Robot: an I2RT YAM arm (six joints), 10 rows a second.
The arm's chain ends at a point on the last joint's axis. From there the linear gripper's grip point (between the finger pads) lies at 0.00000 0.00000 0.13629 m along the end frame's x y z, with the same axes.
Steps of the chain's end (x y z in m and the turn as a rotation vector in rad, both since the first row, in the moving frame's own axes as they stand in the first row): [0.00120 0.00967 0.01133 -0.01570 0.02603 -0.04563]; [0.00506 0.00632 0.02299 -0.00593 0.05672 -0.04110]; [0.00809 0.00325 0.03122 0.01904 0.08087 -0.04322]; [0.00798 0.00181 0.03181 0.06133 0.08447 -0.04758]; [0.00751 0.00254 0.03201 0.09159 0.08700 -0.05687]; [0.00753 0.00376 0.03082 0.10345 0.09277 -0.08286]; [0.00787 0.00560 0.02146 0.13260 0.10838 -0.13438]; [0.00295 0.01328 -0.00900 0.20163 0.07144 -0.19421]
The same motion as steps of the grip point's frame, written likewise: [0.00479 0.01173 0.01127 -0.01570 0.02603 -0.04563]; [0.01280 0.00697 0.02277 -0.00593 0.05672 -0.04110]; [0.01904 0.00042 0.03075 0.01904 0.08087 -0.04322]; [0.01927 -0.00680 0.03107 0.06133 0.08447 -0.04758]; [0.01897 -0.01024 0.03092 0.09159 0.08700 -0.05687]; [0.01954 -0.01080 0.02951 0.10345 0.09277 -0.08286]; [0.02132 -0.01332 0.01947 0.13260 0.10838 -0.13438]; [0.00990 -0.01476 -0.01210 0.20163 0.07144 -0.19421]
